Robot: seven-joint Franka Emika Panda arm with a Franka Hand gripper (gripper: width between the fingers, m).
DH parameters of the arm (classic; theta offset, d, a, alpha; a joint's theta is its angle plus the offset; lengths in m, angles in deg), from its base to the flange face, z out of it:
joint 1: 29.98 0.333 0 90
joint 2: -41.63 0 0 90
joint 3: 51.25 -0.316 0.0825 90
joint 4: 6.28 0 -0.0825 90
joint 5: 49.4 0.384 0 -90
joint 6: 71.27 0 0.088 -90
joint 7: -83.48 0.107 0 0
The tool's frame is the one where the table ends.
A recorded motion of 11 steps. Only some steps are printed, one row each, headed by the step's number.
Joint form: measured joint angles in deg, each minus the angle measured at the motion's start. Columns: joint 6, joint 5, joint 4, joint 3, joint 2, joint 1, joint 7.
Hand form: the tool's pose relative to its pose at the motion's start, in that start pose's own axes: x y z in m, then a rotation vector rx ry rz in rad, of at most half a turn. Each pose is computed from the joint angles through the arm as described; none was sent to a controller.
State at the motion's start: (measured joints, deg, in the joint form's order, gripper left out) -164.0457 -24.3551 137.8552 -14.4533 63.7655 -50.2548 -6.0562
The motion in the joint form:
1: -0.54 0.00 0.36 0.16 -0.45 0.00 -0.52
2: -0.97 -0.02 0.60 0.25 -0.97 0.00 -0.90
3: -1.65 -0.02 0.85 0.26 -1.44 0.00 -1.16
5: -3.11 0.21 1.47 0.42 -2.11 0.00 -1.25
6: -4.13 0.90 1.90 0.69 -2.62 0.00 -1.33
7: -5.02 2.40 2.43 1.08 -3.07 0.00 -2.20
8: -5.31 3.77 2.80 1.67 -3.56 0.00 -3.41
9: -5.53 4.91 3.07 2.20 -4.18 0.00 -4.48
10: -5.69 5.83 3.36 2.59 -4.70 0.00 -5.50
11: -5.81 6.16 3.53 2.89 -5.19 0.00 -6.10
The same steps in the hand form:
1: -0.0032 0.0025 0.0029 -0.0004 -0.0010 0.0011
2: -0.0059 0.0050 0.0056 0.0002 -0.0038 0.0041
3: -0.0080 0.0077 0.0081 -0.0035 -0.0072 0.0077
5: -0.0125 0.0123 0.0123 -0.0139 -0.0064 0.0215
6: -0.0158 0.0156 0.0149 -0.0220 0.0049 0.0340
7: -0.0186 0.0184 0.0179 -0.0282 0.0318 0.0361
8: -0.0222 0.0205 0.0200 -0.0281 0.0591 0.0336
9: -0.0260 0.0229 0.0221 -0.0274 0.0807 0.0336
10: -0.0291 0.0247 0.0246 -0.0257 0.0975 0.0316
11: -0.0322 0.0262 0.0264 -0.0239 0.1032 0.0332

